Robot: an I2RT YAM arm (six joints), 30 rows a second.
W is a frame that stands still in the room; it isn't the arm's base.
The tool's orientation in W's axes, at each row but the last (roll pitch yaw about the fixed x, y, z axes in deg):
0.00 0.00 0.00
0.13 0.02 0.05
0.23 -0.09 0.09
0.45 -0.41 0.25
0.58 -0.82 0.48
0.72 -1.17 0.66
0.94 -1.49 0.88
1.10 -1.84 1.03
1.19 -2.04 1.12
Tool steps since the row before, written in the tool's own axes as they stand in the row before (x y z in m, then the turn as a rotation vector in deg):
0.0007 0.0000 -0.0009 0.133 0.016 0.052
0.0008 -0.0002 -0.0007 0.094 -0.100 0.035
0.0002 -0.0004 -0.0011 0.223 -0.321 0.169
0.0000 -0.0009 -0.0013 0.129 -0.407 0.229
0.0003 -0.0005 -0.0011 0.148 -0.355 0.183
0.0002 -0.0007 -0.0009 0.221 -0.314 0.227
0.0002 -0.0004 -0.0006 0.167 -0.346 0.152
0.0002 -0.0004 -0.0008 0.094 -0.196 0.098
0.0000 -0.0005 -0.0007 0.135 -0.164 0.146
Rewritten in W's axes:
0.0007 0.0000 -0.0009 0.133 0.016 0.052
0.0008 -0.0002 -0.0007 0.094 -0.100 0.035
0.0002 -0.0004 -0.0011 0.223 -0.321 0.168
0.0000 -0.0009 -0.0013 0.129 -0.408 0.227
0.0003 -0.0005 -0.0011 0.148 -0.356 0.181
0.0002 -0.0007 -0.0009 0.220 -0.314 0.228
0.0002 -0.0004 -0.0006 0.168 -0.346 0.151
0.0002 -0.0004 -0.0008 0.094 -0.196 0.097
0.0000 -0.0005 -0.0007 0.133 -0.164 0.147

